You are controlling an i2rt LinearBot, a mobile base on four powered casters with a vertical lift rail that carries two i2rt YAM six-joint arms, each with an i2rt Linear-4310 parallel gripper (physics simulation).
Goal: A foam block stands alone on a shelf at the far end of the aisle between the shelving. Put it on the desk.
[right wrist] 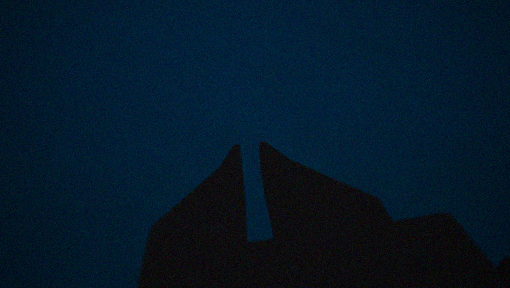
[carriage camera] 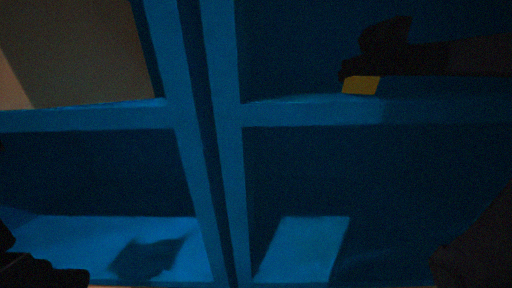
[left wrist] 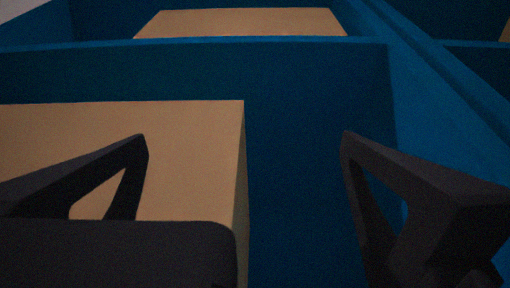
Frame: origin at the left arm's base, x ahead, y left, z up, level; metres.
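Where they show: left gripper, fingertip midpoint: [left wrist: 243, 143]; right gripper, fingertip midpoint: [right wrist: 250, 153] [carriage camera: 339, 73].
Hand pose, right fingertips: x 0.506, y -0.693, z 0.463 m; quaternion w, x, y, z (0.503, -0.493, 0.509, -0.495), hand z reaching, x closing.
Each offset is from my right fingertips to the top centre of the thing.
The foam block, a small yellow block {dy +0.039, dx -0.171, dz -0.024 m} [carriage camera: 361, 85], sits on the upper shelf board [carriage camera: 310, 111] of the right-hand blue bay in the carriage camera. My right gripper [carriage camera: 344, 70] [right wrist: 250, 153] is shut with nothing between its fingers. In the carriage camera it shows as a dark shape directly above the block's top edge, hiding part of the block; whether they touch I cannot tell. The block does not show in the right wrist view. My left gripper [left wrist: 243, 143] is open and empty, in front of a shelf bay with a large tan box {dy +0.927, dx -0.217, dz +0.198 m} [left wrist: 195, 150]. The desk does not show.
Two blue uprights [carriage camera: 225, 150] part the bays in the carriage camera. A large brownish box [carriage camera: 85, 50] stands on the upper left shelf. Lower shelf boards [carriage camera: 60, 240] run below. Another tan box {dy +0.729, dx -0.224, dz +0.655 m} [left wrist: 240, 22] stands higher in the left wrist view.
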